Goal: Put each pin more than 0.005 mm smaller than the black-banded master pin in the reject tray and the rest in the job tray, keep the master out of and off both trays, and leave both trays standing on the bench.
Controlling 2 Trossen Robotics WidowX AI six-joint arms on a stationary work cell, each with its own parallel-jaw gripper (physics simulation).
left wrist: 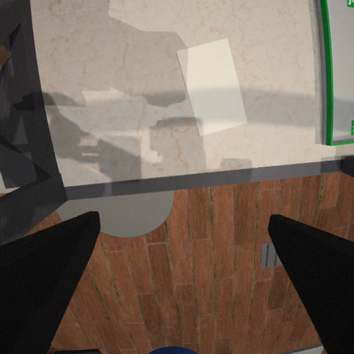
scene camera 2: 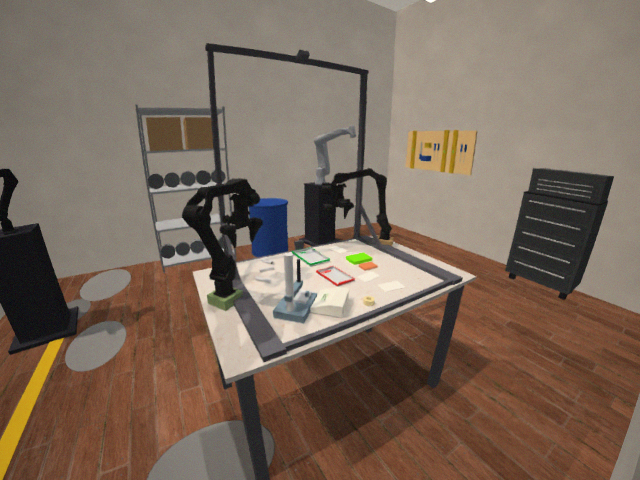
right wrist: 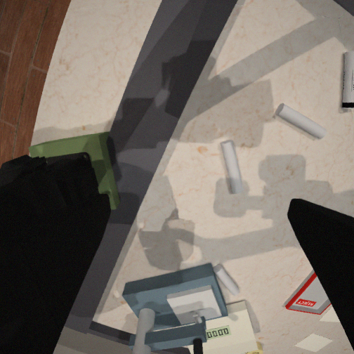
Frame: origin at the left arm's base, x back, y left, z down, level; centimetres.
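Where they show: left gripper, between the fingertips: (scene camera 2: 338, 219); right gripper, between the fingertips: (scene camera 2: 243, 244); left arm's base, origin of its link: (scene camera 2: 384, 238); right arm's base, origin of its link: (scene camera 2: 224, 292).
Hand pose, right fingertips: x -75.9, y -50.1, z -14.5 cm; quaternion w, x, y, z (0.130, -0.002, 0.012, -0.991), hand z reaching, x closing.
Each offset is from my right fingertips to the top centre of the thing.
The black-banded master pin (right wrist: 348, 80) lies at the right edge of the right wrist view. Grey pins lie on the bench: one pin (right wrist: 300, 121) near the master, another pin (right wrist: 231, 167) mid-view, and a third pin (right wrist: 226, 279) beside the blue gauge stand (scene camera 2: 295, 310) (right wrist: 170, 286). The green-rimmed job tray {dx +39.1, dy +14.5, dz +17.3 cm} (scene camera 2: 313, 264) (left wrist: 328, 75) and red-rimmed reject tray {dx +21.9, dy +34.6, dz +17.6 cm} (scene camera 2: 338, 283) (right wrist: 306, 303) stand on the bench. My left gripper (scene camera 2: 341, 209) (left wrist: 185, 221) is open and empty, raised near the bench's far edge. My right gripper (scene camera 2: 242, 240) (right wrist: 201, 205) is open and empty above the pins.
A cream readout box (scene camera 2: 331, 305) (right wrist: 242, 325) stands beside the gauge stand. A bright green block {dx +46.3, dy +40.5, dz +17.2 cm} (scene camera 2: 358, 258), an orange block {dx +39.1, dy +47.1, dz +17.8 cm} (scene camera 2: 368, 266), a yellow ring {dx +5.3, dy +54.3, dz +17.0 cm} (scene camera 2: 368, 303) and paper sheets {dx +22.8, dy +61.3, dz +19.0 cm} (scene camera 2: 391, 285) (left wrist: 215, 90) lie on the bench. Dark frame rails edge the bench.
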